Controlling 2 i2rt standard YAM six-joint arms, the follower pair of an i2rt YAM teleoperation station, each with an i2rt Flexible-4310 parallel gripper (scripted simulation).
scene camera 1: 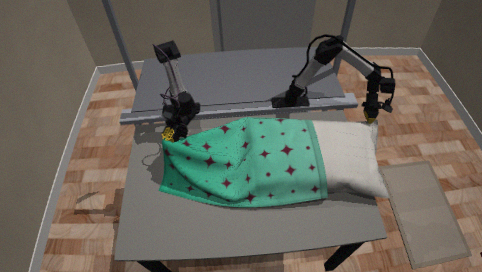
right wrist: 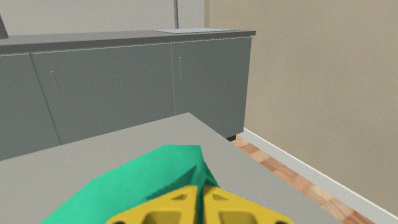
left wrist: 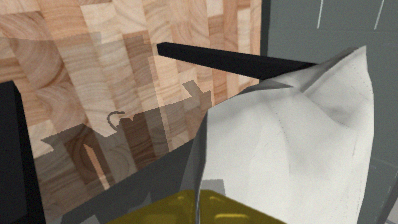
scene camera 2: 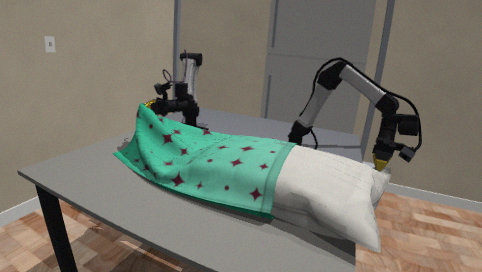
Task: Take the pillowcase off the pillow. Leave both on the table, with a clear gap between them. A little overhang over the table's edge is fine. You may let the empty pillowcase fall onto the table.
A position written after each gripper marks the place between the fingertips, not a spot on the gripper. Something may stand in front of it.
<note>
In view: the left gripper (left wrist: 197, 199), the right gripper (right wrist: 200, 195), a green pillowcase (scene camera 1: 251, 162), a white pillow (scene camera 2: 331, 195) and a metal rail (scene camera 1: 349, 101).
The green pillowcase also shows in scene camera 2 (scene camera 2: 239, 172). The white pillow also shows in scene camera 1 (scene camera 1: 348, 149) and in the left wrist view (left wrist: 302, 140).
</note>
